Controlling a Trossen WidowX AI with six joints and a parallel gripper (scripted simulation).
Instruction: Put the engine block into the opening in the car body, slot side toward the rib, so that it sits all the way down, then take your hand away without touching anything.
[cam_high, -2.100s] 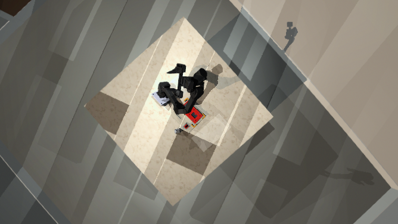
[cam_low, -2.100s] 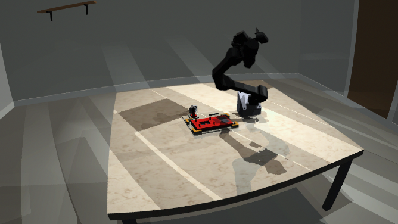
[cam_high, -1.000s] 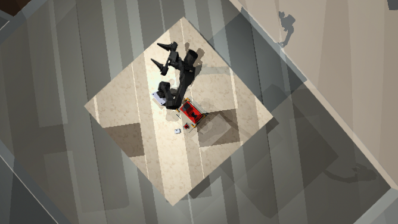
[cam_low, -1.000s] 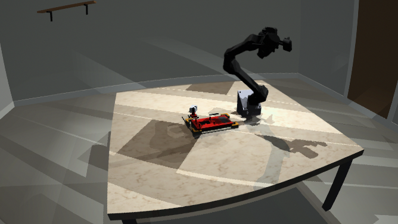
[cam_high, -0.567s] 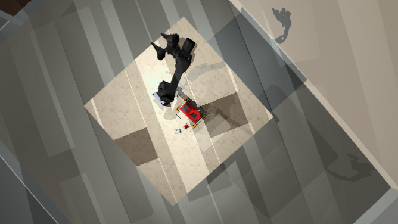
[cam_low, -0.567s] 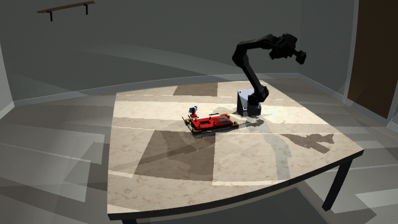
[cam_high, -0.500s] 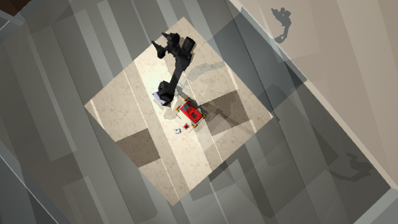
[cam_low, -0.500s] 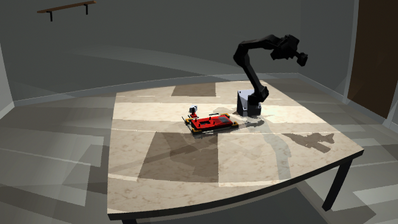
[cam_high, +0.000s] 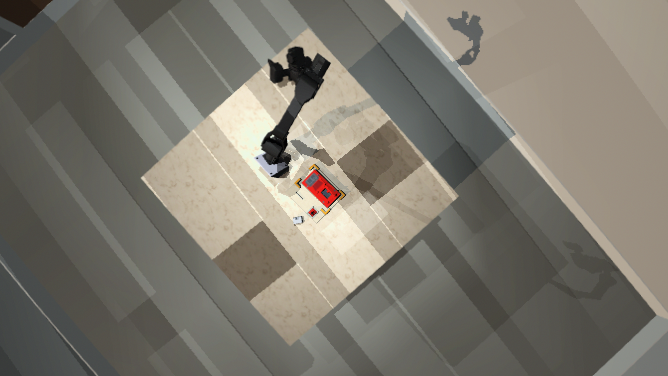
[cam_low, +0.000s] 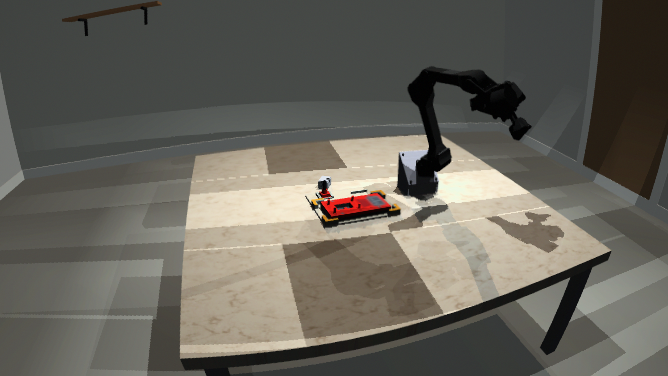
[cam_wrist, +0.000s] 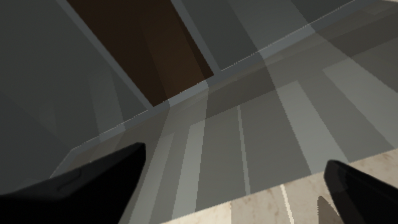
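Right now the grey-white engine block is 560 mm ahead of my gripper tip, 400 mm to the right of it and 350 mm below it.
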